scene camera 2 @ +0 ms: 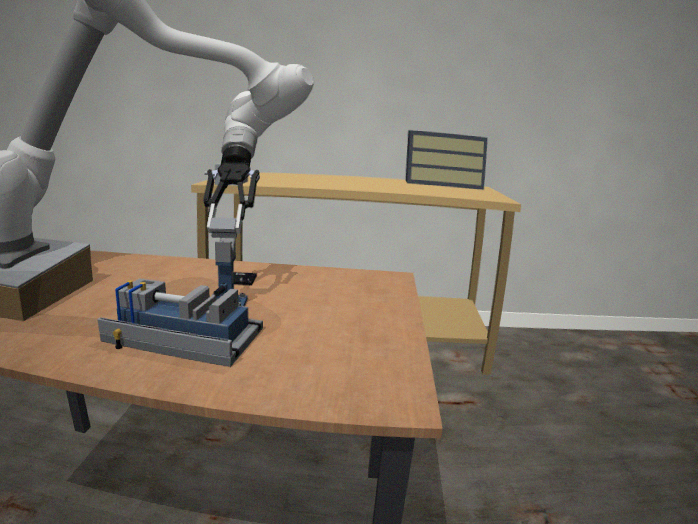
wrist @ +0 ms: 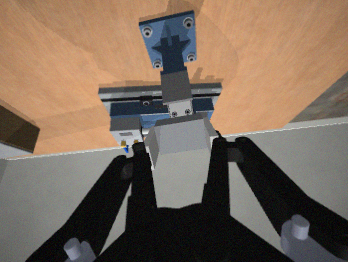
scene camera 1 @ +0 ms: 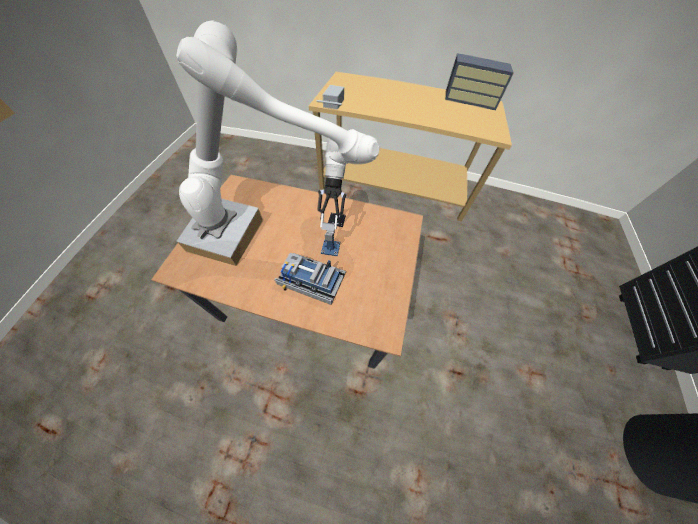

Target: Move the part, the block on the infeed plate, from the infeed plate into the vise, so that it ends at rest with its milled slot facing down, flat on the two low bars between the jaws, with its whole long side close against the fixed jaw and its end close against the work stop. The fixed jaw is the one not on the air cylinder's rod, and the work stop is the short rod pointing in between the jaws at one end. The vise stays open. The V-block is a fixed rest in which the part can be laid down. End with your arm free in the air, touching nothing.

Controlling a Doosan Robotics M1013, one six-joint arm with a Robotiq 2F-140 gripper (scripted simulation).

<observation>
I see my gripper [scene camera 2: 223, 230], a vise [wrist: 126, 109] and an air cylinder [wrist: 118, 125].
My gripper also shows in the wrist view [wrist: 180, 131].
</observation>
